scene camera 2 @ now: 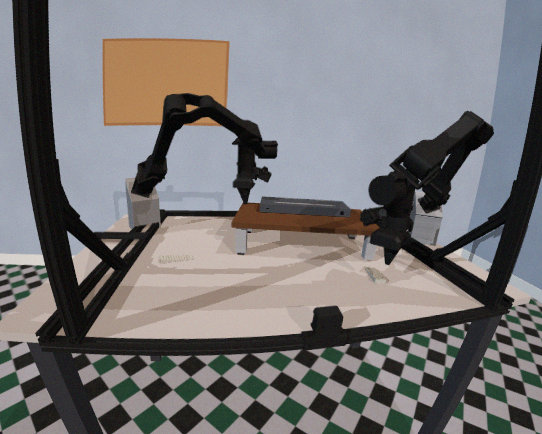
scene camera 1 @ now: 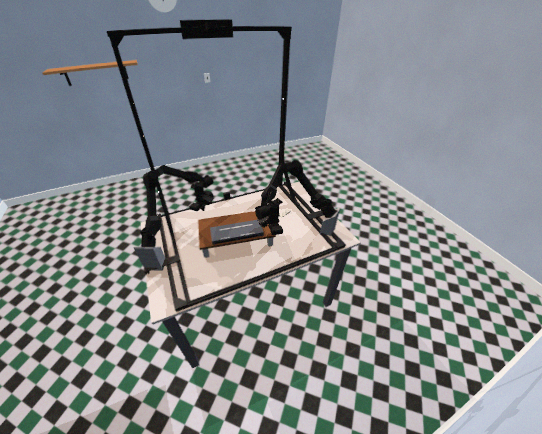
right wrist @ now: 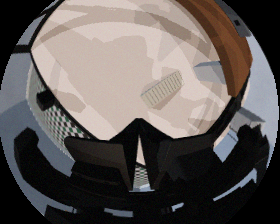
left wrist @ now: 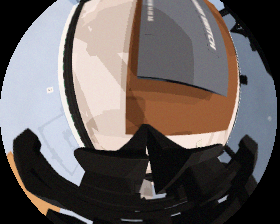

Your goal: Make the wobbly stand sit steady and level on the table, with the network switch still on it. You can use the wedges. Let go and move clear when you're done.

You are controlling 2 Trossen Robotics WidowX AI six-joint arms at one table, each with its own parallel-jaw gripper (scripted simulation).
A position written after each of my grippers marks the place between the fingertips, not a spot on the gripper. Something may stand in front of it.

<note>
In view: my left gripper (scene camera 2: 245, 203), my right gripper (scene camera 2: 387, 264), a network switch (scene camera 2: 268, 204) and a stand (scene camera 2: 248, 216).
The network switch shows as well in scene camera 1 (scene camera 1: 220, 234). The stand also shows in scene camera 1 (scene camera 1: 204, 225). My left gripper also shows in the left wrist view (left wrist: 145, 127).
</note>
